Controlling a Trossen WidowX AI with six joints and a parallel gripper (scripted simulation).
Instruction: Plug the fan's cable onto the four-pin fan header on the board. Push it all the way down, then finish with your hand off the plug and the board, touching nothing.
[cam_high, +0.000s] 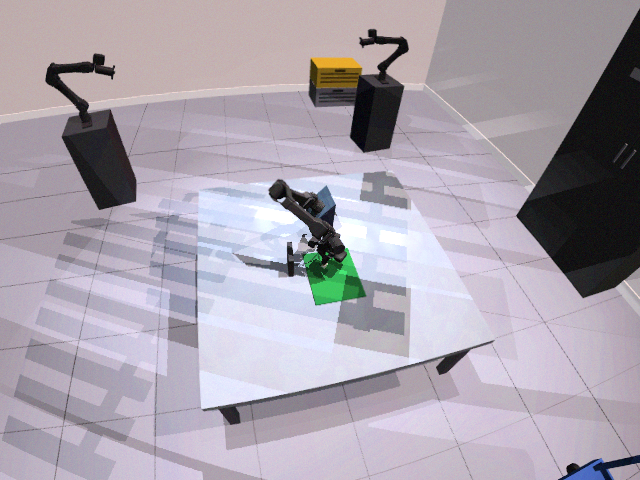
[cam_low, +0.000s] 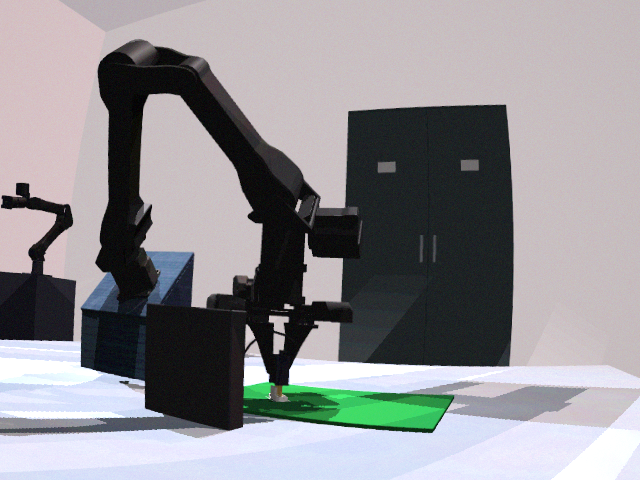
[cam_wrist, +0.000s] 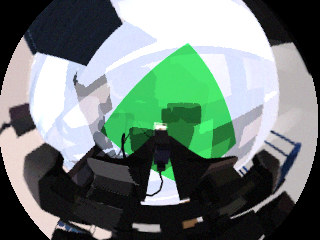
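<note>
Right now the green board is 7 cm ahead of my gripper tip, 1 cm to the left of it and 5 cm below it. From my gripper tip the other things lie so: black fan block (4 cm behind, 16 cm to the right, 2 cm above); then black plug (1 cm to the right, 1 cm above).
</note>
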